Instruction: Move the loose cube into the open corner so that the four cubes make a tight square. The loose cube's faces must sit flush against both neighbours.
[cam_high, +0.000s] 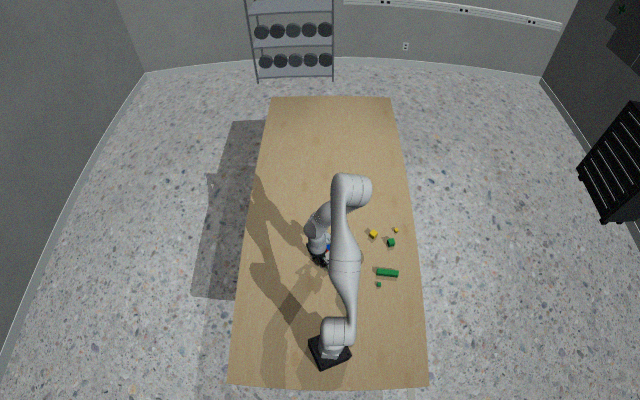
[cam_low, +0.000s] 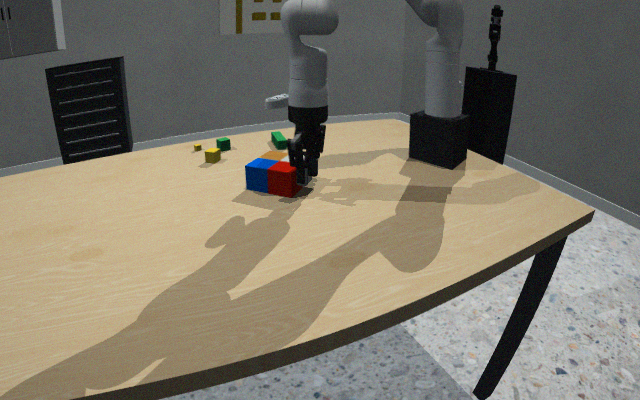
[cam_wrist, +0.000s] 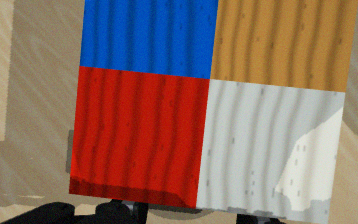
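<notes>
Now: the red cube 4 cm ahead of my hand, 1 cm to the right of it and 1 cm below it. Also, from my hand: blue cube (8 cm ahead, 4 cm to the right, 1 cm below); long green block (32 cm to the right, 2 cm below, 2 cm behind); white cube (4 cm to the right, 1 cm below, 1 cm ahead).
</notes>
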